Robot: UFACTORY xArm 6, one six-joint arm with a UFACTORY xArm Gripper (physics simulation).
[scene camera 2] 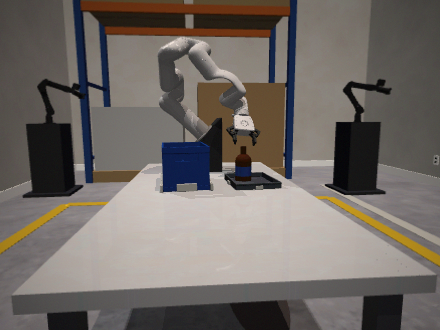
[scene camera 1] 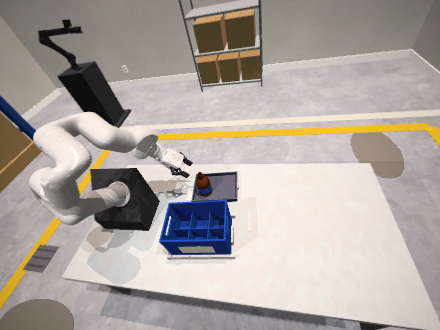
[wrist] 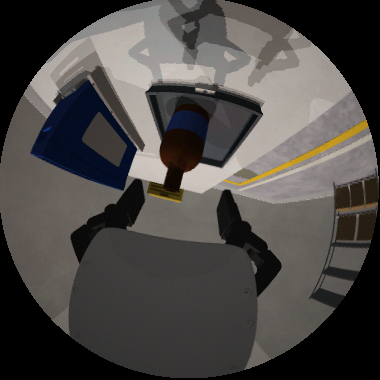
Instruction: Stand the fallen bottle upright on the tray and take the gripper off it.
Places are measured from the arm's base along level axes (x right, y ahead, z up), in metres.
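Where they show: gripper, fingertip midpoint: (scene camera 2: pixel 245 143) (scene camera 1: pixel 190 170) (wrist: pixel 180 194); arm's base, link origin: (scene camera 2: pixel 204 134) (scene camera 1: pixel 119 193).
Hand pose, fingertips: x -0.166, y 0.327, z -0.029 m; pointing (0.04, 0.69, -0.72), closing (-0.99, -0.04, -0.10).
Note:
Things, the pixels of their top centre, and the offset from my fingertips. Level surfaces: height alone.
- brown bottle, top centre: (wrist: pixel 170 190) (scene camera 2: pixel 243 146) (scene camera 1: pixel 199 173) dx +0.019, dy +0.054, dz -0.009 m
- dark tray, top centre: (wrist: pixel 197 140) (scene camera 2: pixel 250 177) (scene camera 1: pixel 215 185) dx -0.005, dy +0.107, dz -0.143 m
- blue crate, top centre: (wrist: pixel 74 173) (scene camera 2: pixel 183 144) (scene camera 1: pixel 194 219) dx +0.288, dy +0.082, dz +0.006 m
- white table, surface height: dz -0.169 m
A brown bottle (scene camera 1: pixel 203 184) (scene camera 2: pixel 243 165) (wrist: pixel 184 137) with a blue label stands upright on the dark tray (scene camera 1: pixel 225 195) (scene camera 2: pixel 270 186) (wrist: pixel 242 134), near the tray's robot-side end. The tray lies flat on the table. My gripper (scene camera 1: pixel 188 169) (scene camera 2: pixel 245 142) (wrist: pixel 180 194) is open and empty. In the scene camera 2 view its fingertips are just above the height of the bottle's neck, and in the scene camera 1 view they are back toward the robot base, apart from the bottle. In the wrist view the bottle lies ahead of the spread fingers, with its neck toward them.
A blue crate (scene camera 1: pixel 195 244) (scene camera 2: pixel 185 167) (wrist: pixel 85 137) with compartments stands on the white table (scene camera 1: pixel 310 235) (scene camera 2: pixel 220 240) close beside the tray. The black robot pedestal (scene camera 1: pixel 122 200) stands behind. A shelf rack (scene camera 1: pixel 223 52) with boxes is at the wall.

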